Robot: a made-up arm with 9 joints. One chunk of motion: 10 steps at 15 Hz.
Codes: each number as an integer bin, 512 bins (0 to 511) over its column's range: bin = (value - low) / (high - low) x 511, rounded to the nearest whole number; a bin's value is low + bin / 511 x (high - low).
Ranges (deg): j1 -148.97..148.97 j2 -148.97..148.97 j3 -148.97..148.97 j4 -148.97..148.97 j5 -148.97..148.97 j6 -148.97..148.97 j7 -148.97..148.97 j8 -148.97..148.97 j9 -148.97..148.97
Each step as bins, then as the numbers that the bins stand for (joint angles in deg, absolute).
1 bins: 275 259 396 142 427 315 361 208 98
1 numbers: 11.37 2.04 81.92 -66.18 99.99 34.69 61.51 -27.70 -91.83
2 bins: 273 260 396 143 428 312 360 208 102
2 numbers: 10.20 2.62 81.92 -65.59 100.58 32.94 60.93 -27.70 -89.50
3 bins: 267 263 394 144 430 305 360 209 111
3 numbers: 6.71 4.37 80.75 -65.01 101.74 28.86 60.93 -27.11 -84.25
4 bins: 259 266 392 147 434 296 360 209 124
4 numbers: 2.04 6.12 79.59 -63.26 104.07 23.61 60.93 -27.11 -76.67
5 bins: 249 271 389 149 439 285 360 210 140
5 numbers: -3.79 9.04 77.84 -62.10 106.99 17.20 60.93 -26.53 -67.34
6 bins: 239 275 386 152 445 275 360 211 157
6 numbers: -9.62 11.37 76.09 -60.35 110.49 11.37 60.93 -25.95 -57.43
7 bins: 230 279 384 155 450 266 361 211 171
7 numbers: -14.87 13.70 74.92 -58.60 113.40 6.12 61.51 -25.95 -49.27
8 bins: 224 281 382 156 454 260 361 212 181
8 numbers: -18.37 14.87 73.76 -58.01 115.74 2.62 61.51 -25.36 -43.44
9 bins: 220 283 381 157 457 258 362 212 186
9 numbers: -20.70 16.03 73.17 -57.43 117.49 1.46 62.10 -25.36 -40.52
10 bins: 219 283 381 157 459 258 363 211 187
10 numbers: -21.28 16.03 73.17 -57.43 118.65 1.46 62.68 -25.95 -39.94
